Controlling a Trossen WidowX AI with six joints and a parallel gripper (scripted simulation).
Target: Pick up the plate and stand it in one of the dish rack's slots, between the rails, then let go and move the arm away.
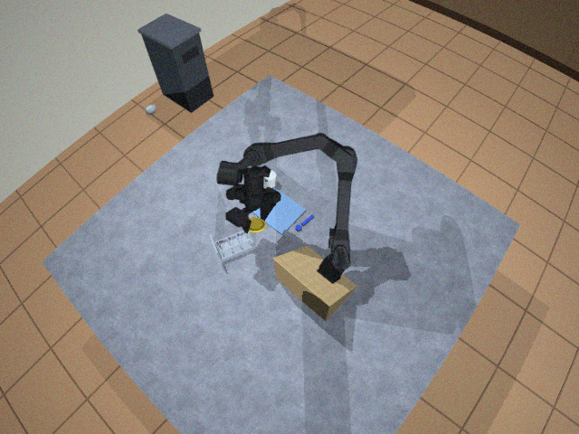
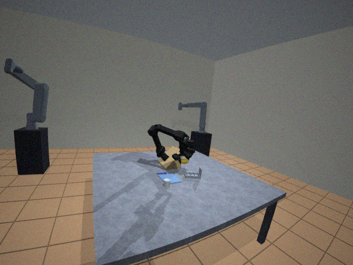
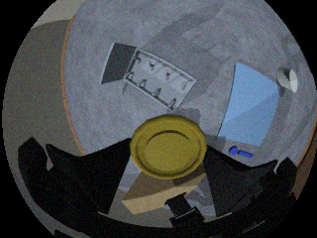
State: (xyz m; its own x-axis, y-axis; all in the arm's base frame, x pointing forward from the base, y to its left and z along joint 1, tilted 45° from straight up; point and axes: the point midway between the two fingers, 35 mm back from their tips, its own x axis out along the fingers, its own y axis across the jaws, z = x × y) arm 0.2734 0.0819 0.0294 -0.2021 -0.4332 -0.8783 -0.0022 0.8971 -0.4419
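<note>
My gripper tip is 50 mm short of the grey dish rack, 60 mm to the right of it and 90 mm above it. The rest, counted from my gripper tip: light blue mat: 40 mm ahead, 140 mm to the right, 110 mm below; blue spoon: 70 mm behind, 160 mm to the right, 110 mm below; yellow plate: 10 mm above.
</note>
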